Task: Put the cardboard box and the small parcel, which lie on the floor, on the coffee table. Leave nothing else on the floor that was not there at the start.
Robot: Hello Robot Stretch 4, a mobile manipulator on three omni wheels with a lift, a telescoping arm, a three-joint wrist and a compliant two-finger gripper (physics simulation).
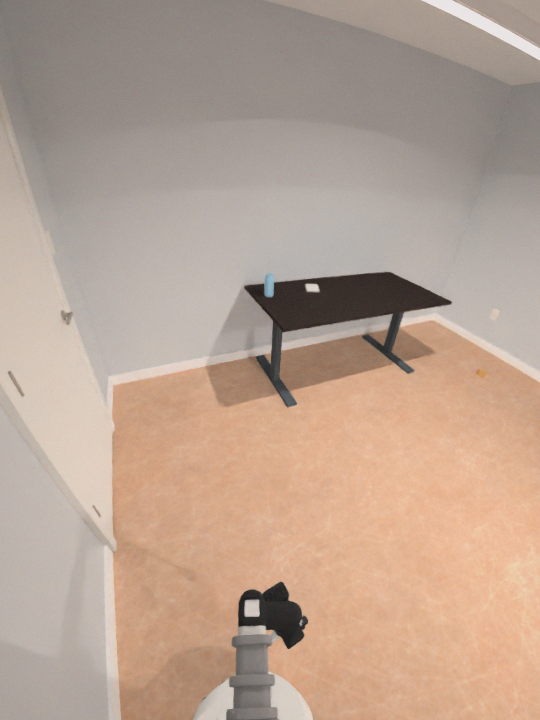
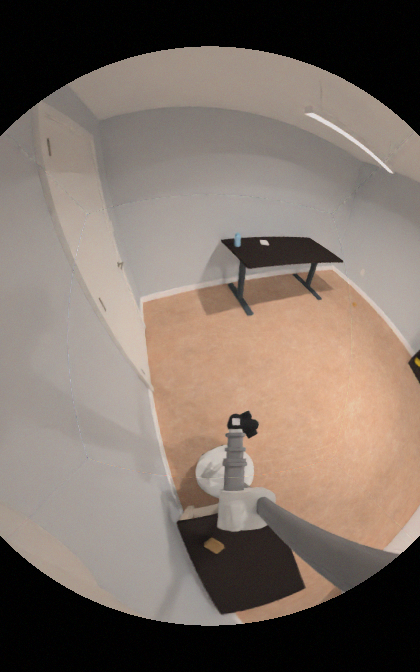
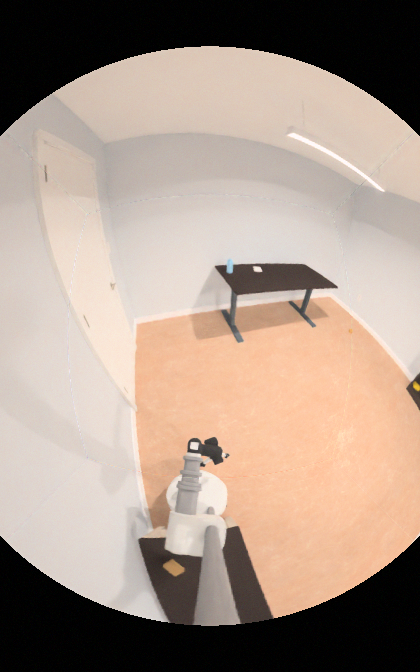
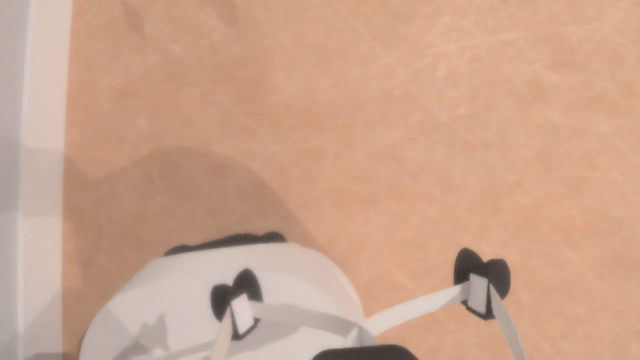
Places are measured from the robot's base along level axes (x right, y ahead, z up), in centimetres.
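Where they show: gripper, fingertip midpoint: [image 4: 356, 281].
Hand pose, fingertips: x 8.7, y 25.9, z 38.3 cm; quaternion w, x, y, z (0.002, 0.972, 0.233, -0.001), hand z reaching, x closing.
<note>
After its pixels a point has its place.
The cardboard box [image 2: 214, 545] [image 3: 174, 567], tan and flat, lies on the dark top of the coffee table [image 2: 260, 580] [image 3: 252, 585], behind the arm's mast. A very small orange-brown thing, by its look the small parcel [image 1: 481, 372] @(x 217.7, y 207.8, z 1.6 cm) [image 2: 354, 304] [image 3: 350, 331], lies on the floor far off at the right, near the right wall. My gripper [image 4: 356, 281] @(x 8.7, y 25.9, z 38.3 cm) [image 1: 289, 629] [image 3: 215, 460] is open, its fingers wide apart with no thing between them. It hangs above the floor and the edge of my white base, away from both objects.
A dark desk [image 1: 360, 299] @(x 80.9, y 210.9, z 69.2 cm) with grey legs stands at the back wall, bearing a blue bottle [image 1: 269, 285] @(x 10.8, y 209.1, z 78.7 cm) and a white flat item [image 1: 312, 287] @(x 46.7, y 230.4, z 70.1 cm). A door [image 1: 43, 325] @(x -85.7, y 110.7, z 98.2 cm) and wall run close along the left. A black thing with yellow [image 2: 416, 367] [image 3: 415, 390] shows at the right edge.
</note>
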